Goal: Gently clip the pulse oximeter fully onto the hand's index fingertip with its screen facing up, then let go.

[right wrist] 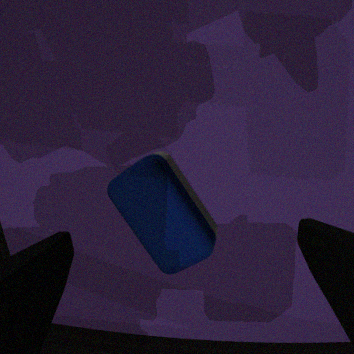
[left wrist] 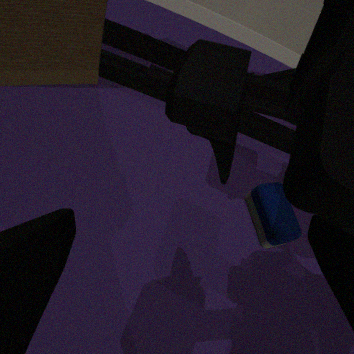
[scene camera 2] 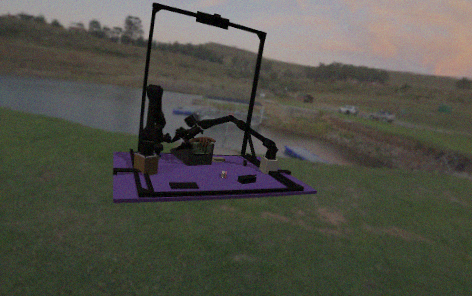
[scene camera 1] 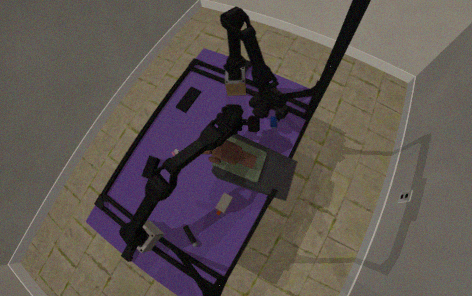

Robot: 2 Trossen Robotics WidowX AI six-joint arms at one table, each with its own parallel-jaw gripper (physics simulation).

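Places are measured from the left arm's base along level axes (x ahead, y left, z up), in millimetres.
Pixels of known places: left gripper, fingertip midpoint: (left wrist: pixel 194 223) (scene camera 2: pixel 173 146) (scene camera 1: pixel 245 116); right gripper, fingertip midpoint: (right wrist: pixel 186 236) (left wrist: pixel 276 195) (scene camera 2: pixel 157 152) (scene camera 1: pixel 270 118); left arm's base, link origin: (scene camera 2: pixel 270 158) (scene camera 1: pixel 140 236); right arm's base, link origin: (scene camera 2: pixel 146 154) (scene camera 1: pixel 235 75).
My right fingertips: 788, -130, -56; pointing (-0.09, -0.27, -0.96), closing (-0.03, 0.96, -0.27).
Observation:
For each thing: its top centre in the pictures, then the offset to it from my right fingertips, as dx, dy, dz.
- blue pulse oximeter, top centre: (right wrist: pixel 155 222) (left wrist: pixel 282 208) (scene camera 1: pixel 273 121) +3, -18, -17
- black flat slab, top centre: (scene camera 2: pixel 183 184) (scene camera 1: pixel 188 98) -132, +442, -42
- black block, top centre: (scene camera 1: pixel 149 166) (scene camera 2: pixel 247 176) -539, +341, -14
- small pale item, top centre: (scene camera 1: pixel 176 154) (scene camera 2: pixel 224 172) -408, +270, -18
- pale box, top centre: (scene camera 1: pixel 222 204) -459, -57, -22
- dark stick, top centre: (scene camera 1: pixel 189 236) -661, -25, -22
The blue pulse oximeter (scene camera 1: pixel 273 121) (left wrist: pixel 276 214) (right wrist: pixel 162 215) lies on the purple mat, blue face up with a pale edge below, apart from the hand. The brown hand (scene camera 1: pixel 232 154) (scene camera 2: pixel 204 140) rests on a green pad on a dark sloped block. Its index finger cannot be told apart. My right gripper (scene camera 1: pixel 270 107) (right wrist: pixel 186 236) is open and empty above the oximeter, which shows ahead of and between its fingers. My left gripper (scene camera 1: pixel 248 123) (scene camera 2: pixel 175 136) (left wrist: pixel 194 223) is open and empty, above the mat near the hand; the oximeter shows toward its right finger in the left wrist view.
A black flat slab (scene camera 1: pixel 188 99) (scene camera 2: pixel 184 185), a black block (scene camera 1: pixel 151 167) (scene camera 2: pixel 247 178), a small pale item (scene camera 1: pixel 175 152) (scene camera 2: pixel 223 174), a pale box (scene camera 1: pixel 225 202) and a dark stick (scene camera 1: pixel 190 235) lie on the mat. The two grippers are close together. Black rails edge the table.

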